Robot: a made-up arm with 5 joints. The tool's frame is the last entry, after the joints.
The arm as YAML. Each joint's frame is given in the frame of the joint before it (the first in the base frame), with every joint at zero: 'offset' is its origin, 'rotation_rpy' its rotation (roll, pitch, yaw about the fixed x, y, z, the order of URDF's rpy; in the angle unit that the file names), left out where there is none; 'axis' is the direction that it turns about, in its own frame. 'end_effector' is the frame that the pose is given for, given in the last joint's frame.
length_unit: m
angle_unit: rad
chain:
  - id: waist
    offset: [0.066, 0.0, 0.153]
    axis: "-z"
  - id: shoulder
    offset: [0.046, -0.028, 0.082]
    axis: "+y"
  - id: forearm
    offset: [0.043, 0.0, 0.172]
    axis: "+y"
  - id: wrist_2
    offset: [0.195, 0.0, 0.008]
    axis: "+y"
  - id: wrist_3
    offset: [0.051, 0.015, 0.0]
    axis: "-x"
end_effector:
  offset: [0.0, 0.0, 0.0]
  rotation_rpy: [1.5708, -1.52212, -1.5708]
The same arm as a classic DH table. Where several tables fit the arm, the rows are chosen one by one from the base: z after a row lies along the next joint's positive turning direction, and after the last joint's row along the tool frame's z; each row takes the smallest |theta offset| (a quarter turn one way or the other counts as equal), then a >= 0, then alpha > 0; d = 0 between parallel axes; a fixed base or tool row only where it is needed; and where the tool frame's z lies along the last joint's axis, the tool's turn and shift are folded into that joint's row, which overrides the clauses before.
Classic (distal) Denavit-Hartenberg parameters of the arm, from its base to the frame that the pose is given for. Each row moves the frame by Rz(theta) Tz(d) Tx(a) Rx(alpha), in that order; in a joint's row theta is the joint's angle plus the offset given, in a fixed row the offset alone. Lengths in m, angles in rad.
base (fixed): d 0  theta0 0  a 0.066  alpha 3.1416
waist: d -0.235  theta0 0  a 0.046  alpha 1.5708
shoulder: d 0  theta0 -1.3258  a 0.1773  alpha 0
forearm: d 0  theta0 1.2848  a 0.1952  alpha 0
wrist_2: d -0.013  theta0 -1.5298  a 0  alpha 1.5708
wrist_3: d -0.051  theta0 -0.0487  a 0  alpha 0

